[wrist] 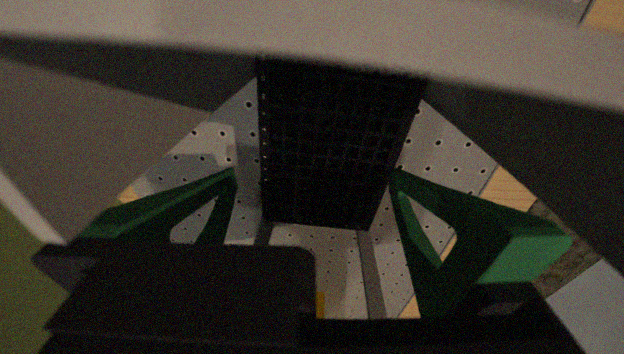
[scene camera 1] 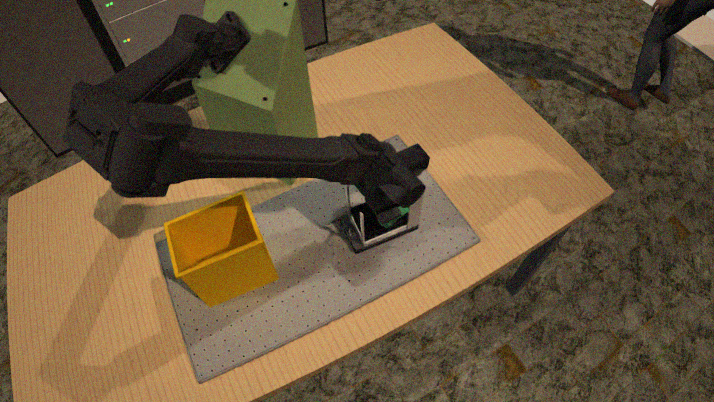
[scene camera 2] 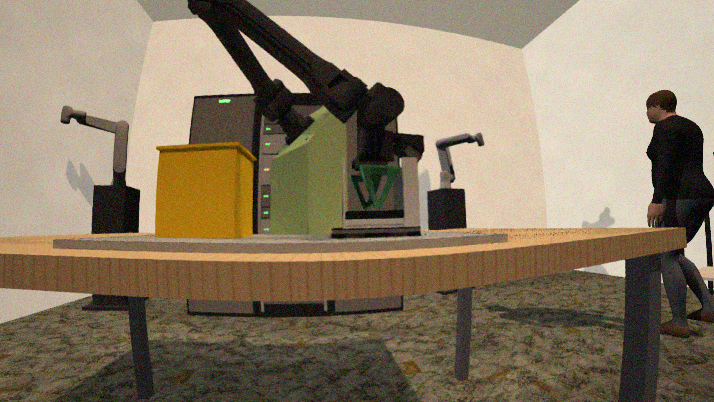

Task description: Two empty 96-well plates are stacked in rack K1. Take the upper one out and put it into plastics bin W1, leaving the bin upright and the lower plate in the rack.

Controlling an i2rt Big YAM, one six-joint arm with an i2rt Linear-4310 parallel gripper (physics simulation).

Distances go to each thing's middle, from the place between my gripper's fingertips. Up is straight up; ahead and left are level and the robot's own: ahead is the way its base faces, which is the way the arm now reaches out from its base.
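Yellow bin W1 (scene camera 2: pixel 205 190) is 330 mm to the right of my hand, 100 mm behind it and 40 mm above it. Then I consider the black 96-well plate (scene camera 1: pixel 372 228): my gripper is 10 mm above it, 10 mm short of it and 10 mm to the right of it.
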